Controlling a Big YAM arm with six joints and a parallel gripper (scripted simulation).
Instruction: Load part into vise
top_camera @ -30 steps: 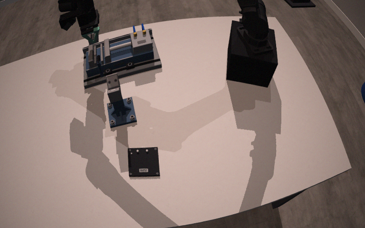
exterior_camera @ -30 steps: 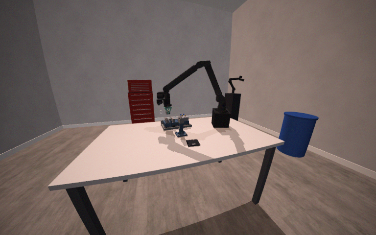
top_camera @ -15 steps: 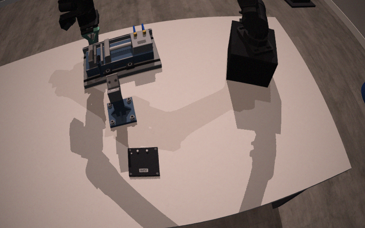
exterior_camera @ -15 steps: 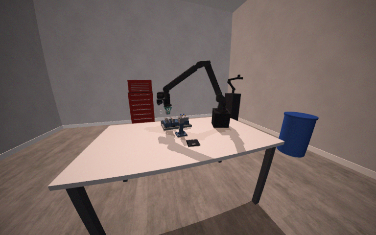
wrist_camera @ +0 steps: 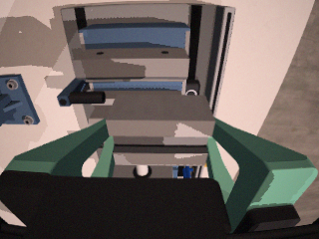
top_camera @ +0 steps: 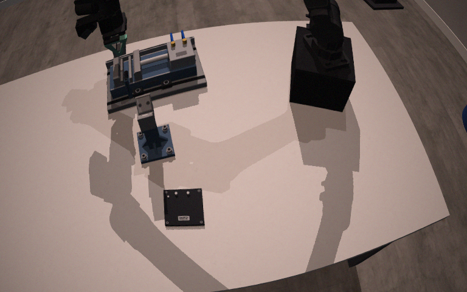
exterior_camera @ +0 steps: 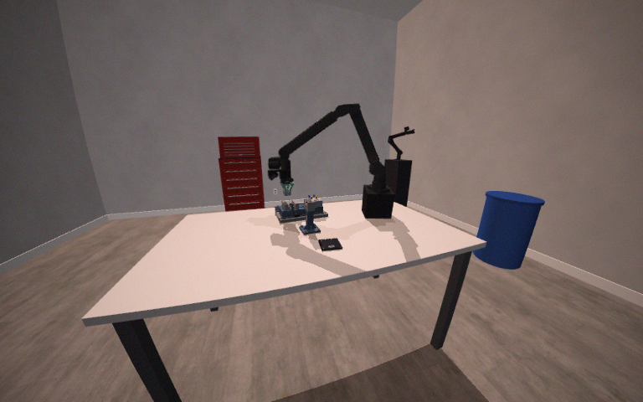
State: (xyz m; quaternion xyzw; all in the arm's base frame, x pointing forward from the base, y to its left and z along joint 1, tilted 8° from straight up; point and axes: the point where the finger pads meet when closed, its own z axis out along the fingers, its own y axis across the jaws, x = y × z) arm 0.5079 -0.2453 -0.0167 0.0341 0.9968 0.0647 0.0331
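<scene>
My gripper is now 10 mm below the part. The rest, counted from my hand: fixed jaw 70 mm below, 20 mm to the left, 20 mm ahead; moving jaw 70 mm below, 40 mm behind, 30 mm to the left; dark short rod 70 mm to the left, 60 mm below.
</scene>
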